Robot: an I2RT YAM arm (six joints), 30 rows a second.
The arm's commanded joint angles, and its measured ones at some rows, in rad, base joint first. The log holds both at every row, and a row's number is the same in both.
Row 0, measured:
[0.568, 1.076, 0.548, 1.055, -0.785, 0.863]
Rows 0 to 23, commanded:
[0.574, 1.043, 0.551, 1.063, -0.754, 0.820]
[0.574, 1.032, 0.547, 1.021, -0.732, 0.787]
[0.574, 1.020, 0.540, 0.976, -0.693, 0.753]
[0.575, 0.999, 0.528, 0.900, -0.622, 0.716]
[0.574, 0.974, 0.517, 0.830, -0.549, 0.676]
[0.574, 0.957, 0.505, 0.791, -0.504, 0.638]
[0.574, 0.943, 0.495, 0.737, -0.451, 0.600]
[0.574, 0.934, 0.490, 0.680, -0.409, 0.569]
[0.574, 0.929, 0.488, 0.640, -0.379, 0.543]
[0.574, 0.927, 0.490, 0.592, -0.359, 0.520]
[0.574, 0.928, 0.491, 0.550, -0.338, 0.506]
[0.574, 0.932, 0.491, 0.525, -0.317, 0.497]
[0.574, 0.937, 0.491, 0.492, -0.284, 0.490]
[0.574, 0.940, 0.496, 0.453, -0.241, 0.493]
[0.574, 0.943, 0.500, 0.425, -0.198, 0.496]
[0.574, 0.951, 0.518, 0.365, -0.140, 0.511]
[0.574, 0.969, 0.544, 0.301, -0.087, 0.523]
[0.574, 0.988, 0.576, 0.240, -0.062, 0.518]
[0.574, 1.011, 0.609, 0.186, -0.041, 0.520]
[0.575, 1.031, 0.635, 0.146, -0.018, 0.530]
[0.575, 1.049, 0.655, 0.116, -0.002, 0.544]
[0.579, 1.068, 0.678, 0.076, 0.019, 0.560]
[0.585, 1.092, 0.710, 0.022, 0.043, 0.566]
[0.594, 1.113, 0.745, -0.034, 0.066, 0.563]
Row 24, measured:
[0.575, 1.079, 0.638, 0.120, -0.050, 0.549]
